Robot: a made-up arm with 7 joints. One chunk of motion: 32 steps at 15 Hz.
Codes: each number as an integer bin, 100 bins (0 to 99) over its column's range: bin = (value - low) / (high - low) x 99, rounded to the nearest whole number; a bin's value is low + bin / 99 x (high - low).
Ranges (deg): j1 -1.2..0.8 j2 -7..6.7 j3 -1.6..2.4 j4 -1..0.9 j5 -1.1..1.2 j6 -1.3..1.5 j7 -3.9..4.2
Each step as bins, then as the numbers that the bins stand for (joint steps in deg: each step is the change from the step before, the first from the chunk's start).
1 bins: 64 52 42 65 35 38 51
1 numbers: 0.093 0.196 0.097 0.247 -0.287 -0.225 0.273
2 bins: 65 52 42 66 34 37 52
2 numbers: 0.113 0.196 0.097 0.267 -0.310 -0.254 0.355
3 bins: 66 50 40 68 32 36 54
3 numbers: 0.133 -0.081 0.016 0.305 -0.357 -0.282 0.518
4 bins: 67 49 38 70 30 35 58
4 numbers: 0.154 -0.219 -0.065 0.343 -0.403 -0.310 0.845
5 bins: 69 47 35 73 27 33 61
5 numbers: 0.194 -0.496 -0.186 0.401 -0.473 -0.367 1.091
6 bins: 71 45 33 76 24 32 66
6 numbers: 0.234 -0.773 -0.267 0.459 -0.542 -0.395 1.500
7 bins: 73 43 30 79 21 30 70
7 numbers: 0.275 -1.049 -0.388 0.516 -0.612 -0.452 1.827
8 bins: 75 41 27 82 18 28 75
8 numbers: 0.315 -1.326 -0.509 0.574 -0.682 -0.508 2.236
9 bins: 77 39 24 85 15 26 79
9 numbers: 0.356 -1.603 -0.630 0.631 -0.752 -0.565 2.564
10 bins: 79 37 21 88 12 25 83
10 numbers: 0.396 -1.880 -0.752 0.689 -0.821 -0.593 2.891
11 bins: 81 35 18 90 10 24 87
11 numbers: 0.436 -2.157 -0.873 0.727 -0.868 -0.621 3.218
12 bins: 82 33 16 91 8 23 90
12 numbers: 0.457 -2.433 -0.954 0.746 -0.914 -0.649 3.464
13 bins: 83 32 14 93 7 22 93
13 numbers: 0.477 -2.572 -1.034 0.785 -0.937 -0.678 3.709
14 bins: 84 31 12 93 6 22 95
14 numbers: 0.497 -2.710 -1.115 0.785 -0.961 -0.678 3.873
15 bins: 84 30 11 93 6 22 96
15 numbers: 0.497 -2.848 -1.156 0.785 -0.961 -0.678 3.955
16 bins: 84 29 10 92 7 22 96
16 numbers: 0.497 -2.987 -1.196 0.766 -0.937 -0.678 3.955
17 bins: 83 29 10 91 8 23 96
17 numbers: 0.477 -2.987 -1.196 0.746 -0.914 -0.649 3.955
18 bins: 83 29 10 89 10 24 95
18 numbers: 0.477 -2.987 -1.196 0.708 -0.868 -0.621 3.873
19 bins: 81 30 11 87 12 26 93
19 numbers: 0.436 -2.848 -1.156 0.670 -0.821 -0.565 3.709
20 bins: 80 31 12 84 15 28 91
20 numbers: 0.416 -2.710 -1.115 0.612 -0.752 -0.508 3.545
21 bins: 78 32 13 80 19 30 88
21 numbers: 0.376 -2.572 -1.075 0.535 -0.659 -0.452 3.300
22 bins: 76 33 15 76 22 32 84
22 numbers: 0.335 -2.433 -0.994 0.459 -0.589 -0.395 2.973
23 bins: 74 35 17 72 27 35 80
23 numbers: 0.295 -2.157 -0.913 0.382 -0.473 -0.310 2.645
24 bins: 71 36 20 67 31 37 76
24 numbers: 0.234 -2.018 -0.792 0.286 -0.380 -0.254 2.318
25 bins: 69 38 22 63 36 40 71
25 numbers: 0.194 -1.741 -0.711 0.209 -0.264 -0.169 1.909
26 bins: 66 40 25 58 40 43 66
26 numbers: 0.133 -1.465 -0.590 0.113 -0.171 -0.084 1.500
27 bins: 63 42 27 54 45 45 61
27 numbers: 0.073 -1.188 -0.509 0.036 -0.055 -0.027 1.091
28 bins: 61 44 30 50 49 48 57
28 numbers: 0.032 -0.911 -0.388 -0.040 0.038 0.058 0.764
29 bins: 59 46 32 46 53 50 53
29 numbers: -0.008 -0.634 -0.307 -0.117 0.131 0.114 0.436
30 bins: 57 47 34 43 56 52 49
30 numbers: -0.048 -0.496 -0.226 -0.175 0.201 0.171 0.109
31 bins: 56 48 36 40 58 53 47
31 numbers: -0.069 -0.358 -0.145 -0.232 0.247 0.199 -0.055
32 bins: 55 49 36 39 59 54 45
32 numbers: -0.089 -0.219 -0.145 -0.252 0.271 0.227 -0.218
